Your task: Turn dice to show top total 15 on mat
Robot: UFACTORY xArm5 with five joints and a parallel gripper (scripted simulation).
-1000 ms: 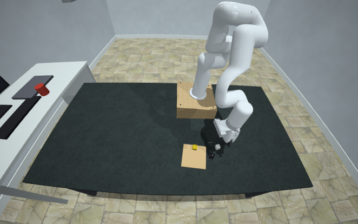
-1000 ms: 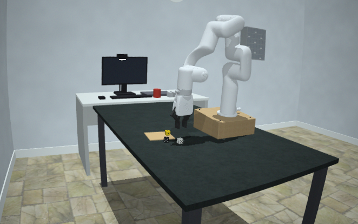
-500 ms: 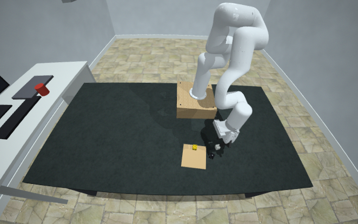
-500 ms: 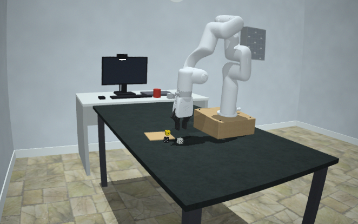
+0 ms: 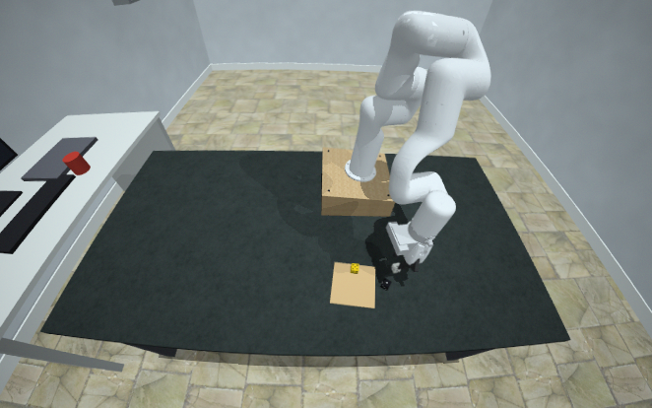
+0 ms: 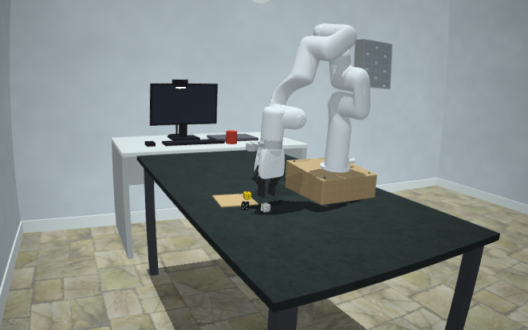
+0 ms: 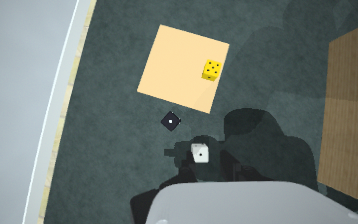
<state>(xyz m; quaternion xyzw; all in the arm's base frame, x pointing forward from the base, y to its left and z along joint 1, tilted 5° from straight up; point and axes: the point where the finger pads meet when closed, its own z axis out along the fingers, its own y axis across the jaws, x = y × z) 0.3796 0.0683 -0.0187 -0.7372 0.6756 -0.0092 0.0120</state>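
Now: hand 60 mm above the white die. The rest, counted from my hand: black die: 60 mm below, 50 mm to the right, 50 mm ahead; tan mat: 150 mm to the right, 70 mm below, 40 mm ahead; yellow die: 140 mm to the right, 60 mm below, 10 mm behind.
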